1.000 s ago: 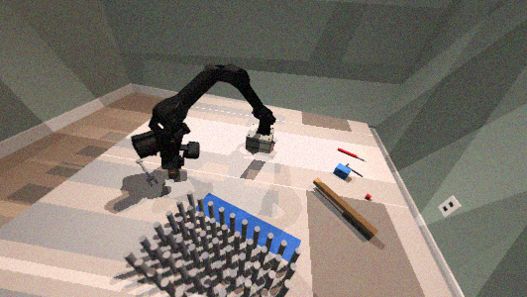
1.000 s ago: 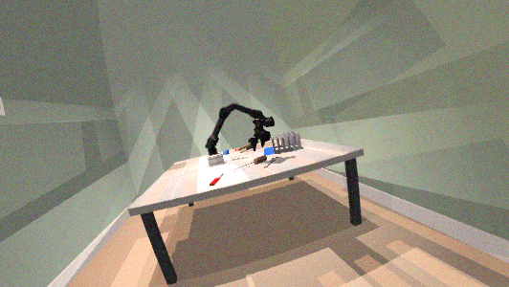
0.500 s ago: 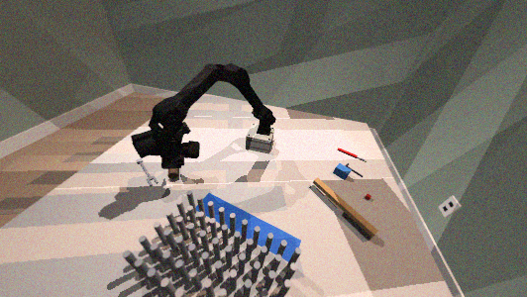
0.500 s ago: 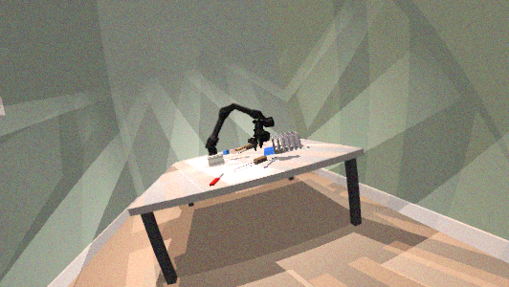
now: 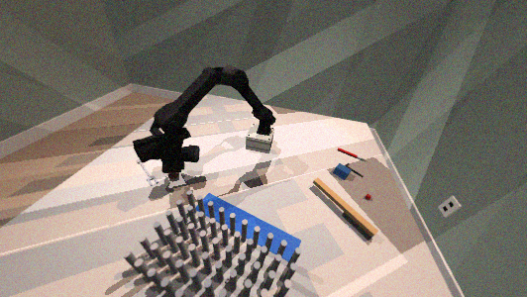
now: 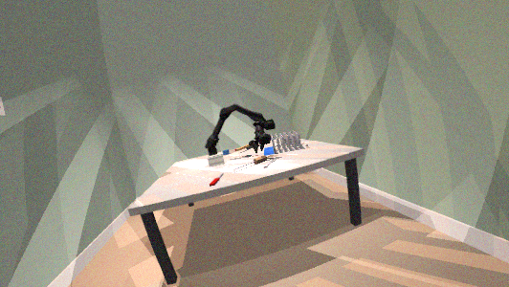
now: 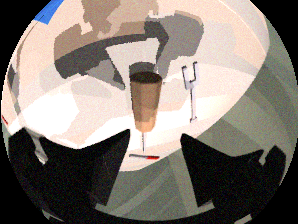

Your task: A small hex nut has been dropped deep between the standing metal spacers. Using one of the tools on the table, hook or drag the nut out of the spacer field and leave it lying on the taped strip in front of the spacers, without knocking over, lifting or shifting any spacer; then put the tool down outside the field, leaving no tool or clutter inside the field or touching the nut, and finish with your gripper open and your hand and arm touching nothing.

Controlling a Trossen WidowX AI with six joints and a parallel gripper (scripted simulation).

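Now: the hook tool 10 cm behind my gripper tip, 5 cm below it and 4 cm to the right of it. The rest, counted from my gripper tip: blue taped strip 34 cm to the left, 16 cm ahead, 7 cm below; then grey wrench 10 cm to the right, 6 cm below, 3 cm ahead; then blue block 72 cm to the left, 17 cm behind, 5 cm below.
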